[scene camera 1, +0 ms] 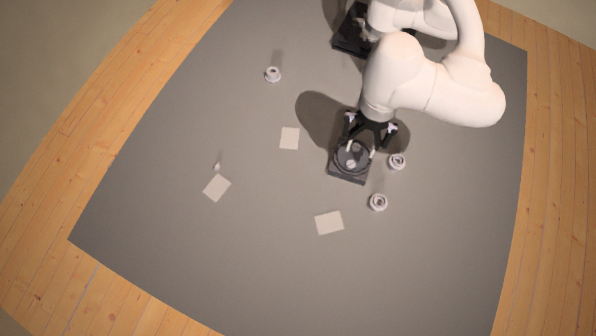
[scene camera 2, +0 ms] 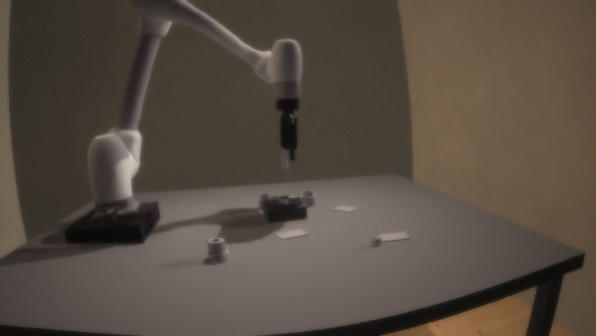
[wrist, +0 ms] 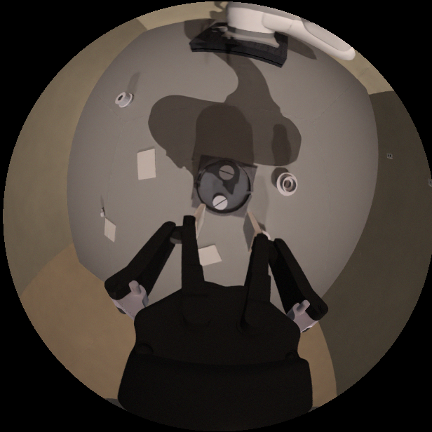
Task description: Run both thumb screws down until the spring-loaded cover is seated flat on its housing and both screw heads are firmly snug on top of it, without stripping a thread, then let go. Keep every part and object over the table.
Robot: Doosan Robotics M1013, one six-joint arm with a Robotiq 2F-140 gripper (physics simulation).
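Pixels of known places: gripper, fingertip midpoint: (scene camera 1: 359, 150) (scene camera 2: 289, 169); arm's base, origin of the base link: (scene camera 1: 382, 31) (scene camera 2: 116, 213).
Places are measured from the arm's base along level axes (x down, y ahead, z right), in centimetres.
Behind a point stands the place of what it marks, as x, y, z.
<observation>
The dark square housing (scene camera 1: 345, 176) {2.8, 66.1, 4.6} (scene camera 2: 286, 214) {3.4, 59.0, 9.7} (wrist: 242, 212) stands on the grey table. Its round dark cover (scene camera 1: 342, 157) {0.6, 61.0, 6.8} (wrist: 207, 187) lies inside a black ring. Two slotted screw heads show on the cover: a bright one (scene camera 1: 351, 164) {-0.6, 63.3, 3.7} (wrist: 220, 202) and one in shadow (scene camera 1: 356, 147) {-0.7, 57.1, 3.1} (wrist: 227, 172), on the robot base side. Whether the cover is flat or the heads touch it, I cannot tell. My gripper (scene camera 1: 360, 149) {-9.8, 62.9, 2.8} (scene camera 2: 288, 162) {-9.8, 62.9, 2.8} (wrist: 224, 216) is partly open and empty, pointing down, well above the housing. In scene camera 2 the screw heads are too blurred to tell.
White flanged round parts stand right of the housing (scene camera 1: 397, 162) {5.2, 55.9, -12.0} (wrist: 287, 184), near its front right (scene camera 1: 378, 202) {5.3, 71.2, -7.6} and at the back left (scene camera 1: 272, 74) {0.6, 34.1, 36.9} (scene camera 2: 217, 249) {2.3, 32.4, 39.4} (wrist: 124, 99). Pale flat squares (scene camera 1: 289, 138) {5.3, 55.9, 25.1} (scene camera 1: 217, 188) {5.2, 78.7, 43.0} (scene camera 1: 329, 223) {5.2, 81.3, 6.3} and a small pale piece (scene camera 1: 216, 166) {3.6, 72.2, 45.2} (scene camera 2: 375, 242) {4.7, 71.2, 45.9} lie about.
</observation>
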